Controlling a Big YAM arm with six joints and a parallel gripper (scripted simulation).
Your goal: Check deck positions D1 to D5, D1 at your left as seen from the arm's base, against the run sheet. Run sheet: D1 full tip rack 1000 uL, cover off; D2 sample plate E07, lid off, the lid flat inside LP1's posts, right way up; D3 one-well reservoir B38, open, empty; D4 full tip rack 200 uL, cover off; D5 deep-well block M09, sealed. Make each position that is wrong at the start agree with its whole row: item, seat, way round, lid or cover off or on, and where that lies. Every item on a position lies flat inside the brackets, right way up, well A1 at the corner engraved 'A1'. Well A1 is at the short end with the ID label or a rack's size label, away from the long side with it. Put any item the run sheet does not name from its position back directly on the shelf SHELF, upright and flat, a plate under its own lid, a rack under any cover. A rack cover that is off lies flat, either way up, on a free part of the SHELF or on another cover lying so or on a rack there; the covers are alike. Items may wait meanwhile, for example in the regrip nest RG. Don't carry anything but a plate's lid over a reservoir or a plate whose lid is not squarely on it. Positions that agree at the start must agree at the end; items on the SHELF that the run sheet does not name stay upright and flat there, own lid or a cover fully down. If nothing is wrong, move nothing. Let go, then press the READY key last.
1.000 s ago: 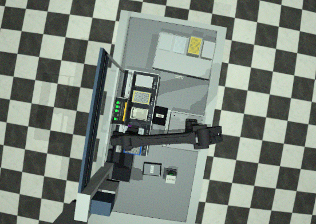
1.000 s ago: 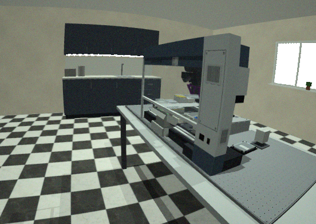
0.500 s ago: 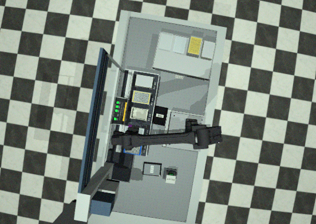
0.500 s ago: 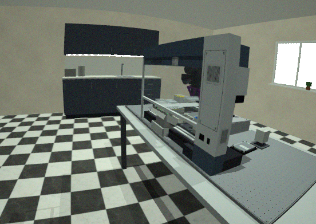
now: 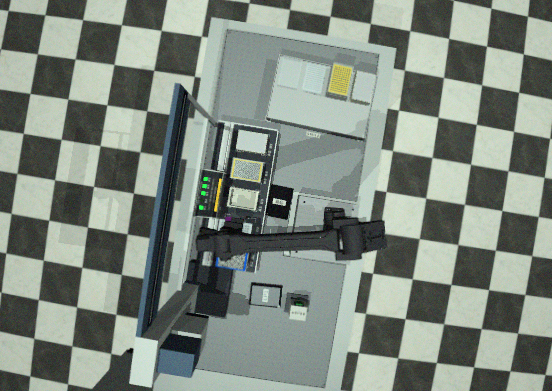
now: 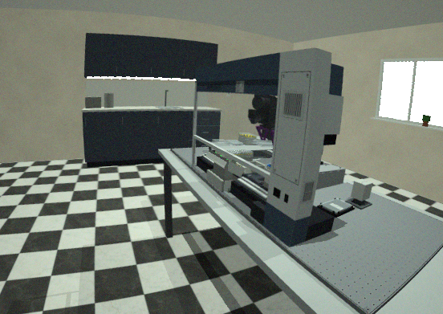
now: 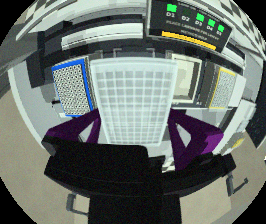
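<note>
The blue-framed tip rack is 12 cm to the left of my hand and 10 cm below it. From my hand the other things lie so: cream reservoir: 1 cm behind, 12 cm to the right, 16 cm below; then clear rack cover: 2 cm behind, 25 cm to the right, 10 cm below; then clear plate: right at my hand.
</note>
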